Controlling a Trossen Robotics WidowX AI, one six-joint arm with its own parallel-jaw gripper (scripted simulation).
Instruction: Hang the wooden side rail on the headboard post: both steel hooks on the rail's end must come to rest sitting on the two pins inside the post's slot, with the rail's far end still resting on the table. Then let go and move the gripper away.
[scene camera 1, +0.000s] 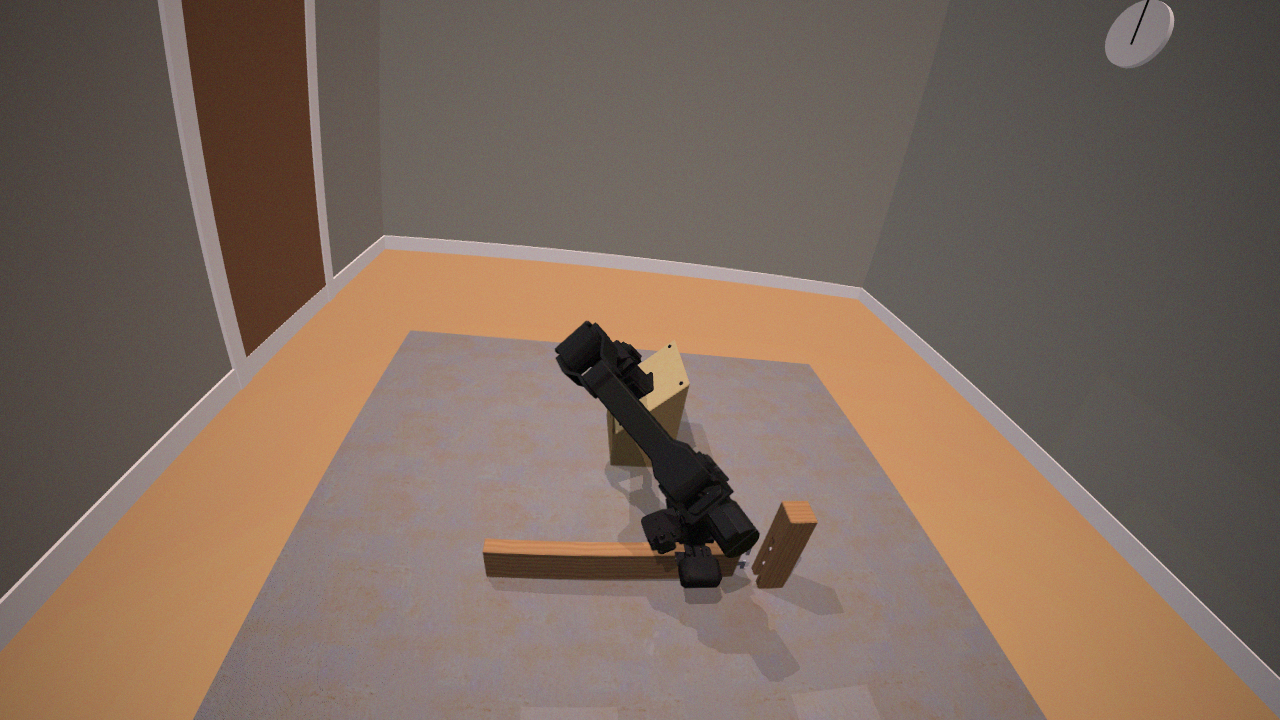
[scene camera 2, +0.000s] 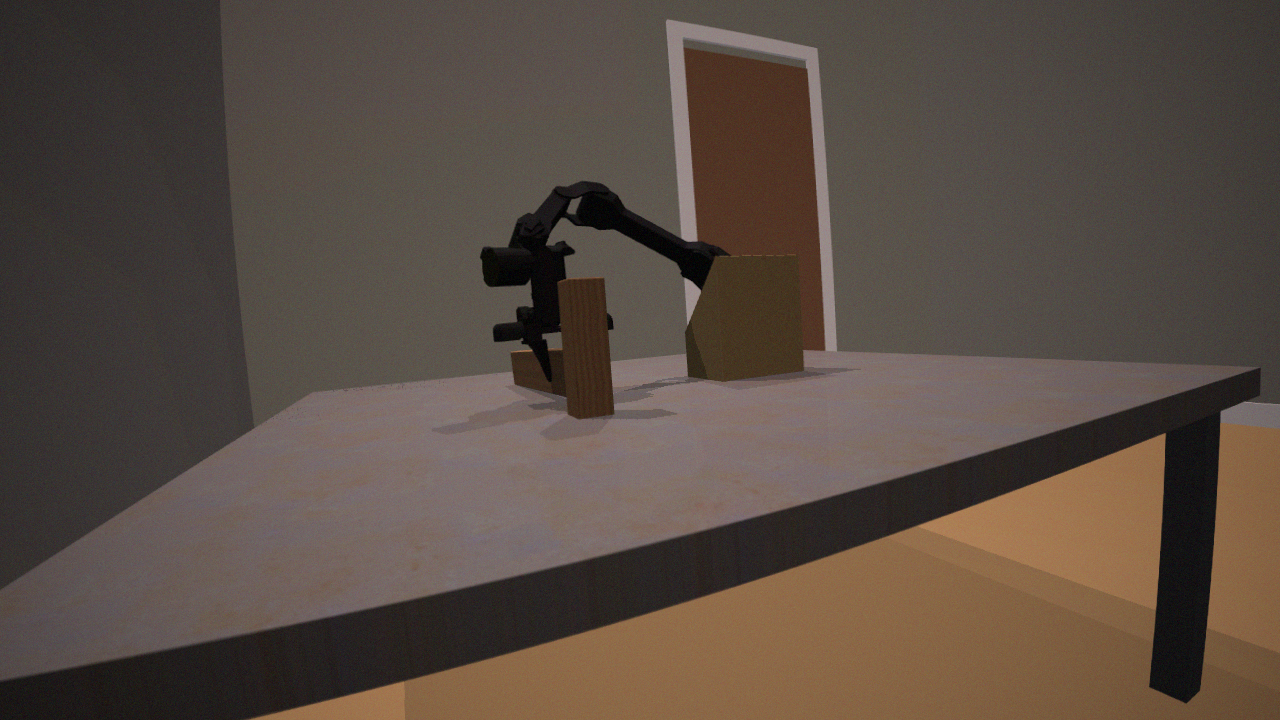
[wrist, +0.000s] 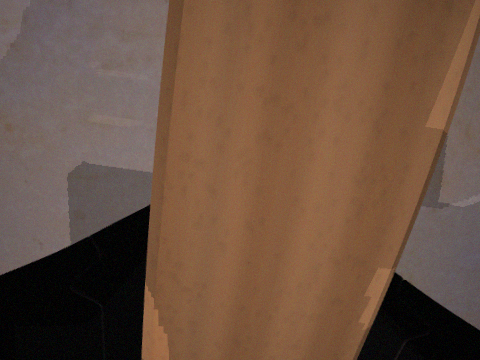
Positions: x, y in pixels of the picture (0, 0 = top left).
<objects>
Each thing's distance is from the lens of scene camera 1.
my gripper (scene camera 1: 681, 565): 0.91 m
wooden side rail (scene camera 1: 531, 559): 0.85 m
</objects>
